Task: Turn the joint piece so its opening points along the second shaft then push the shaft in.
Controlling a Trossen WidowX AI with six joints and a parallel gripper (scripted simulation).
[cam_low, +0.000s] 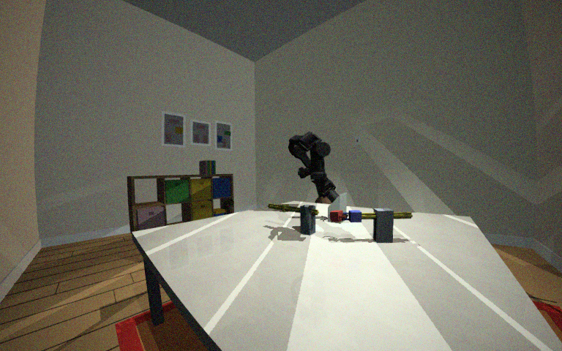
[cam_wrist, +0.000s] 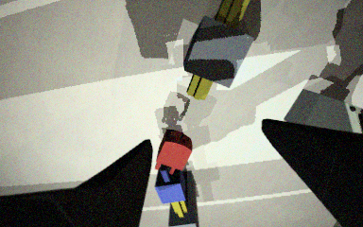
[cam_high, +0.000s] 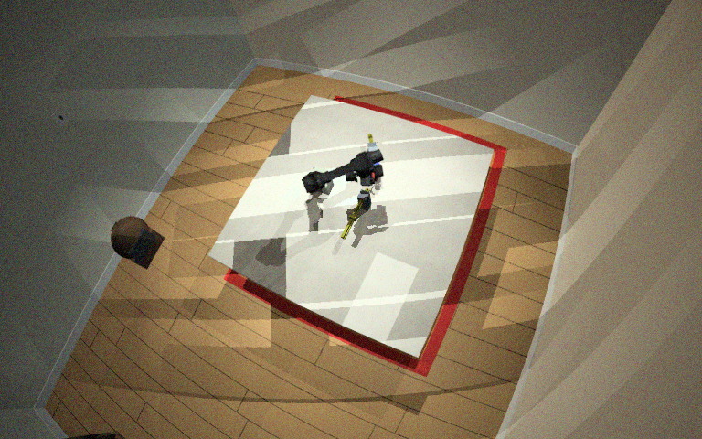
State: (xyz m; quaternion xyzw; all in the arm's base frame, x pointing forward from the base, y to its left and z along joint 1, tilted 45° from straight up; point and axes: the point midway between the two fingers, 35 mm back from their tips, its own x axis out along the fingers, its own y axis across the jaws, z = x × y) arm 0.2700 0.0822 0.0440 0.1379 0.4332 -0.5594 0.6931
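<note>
My gripper tip is now 1 cm short of the red square joint piece, 8 cm to the right of it and 8 cm above it.
</note>
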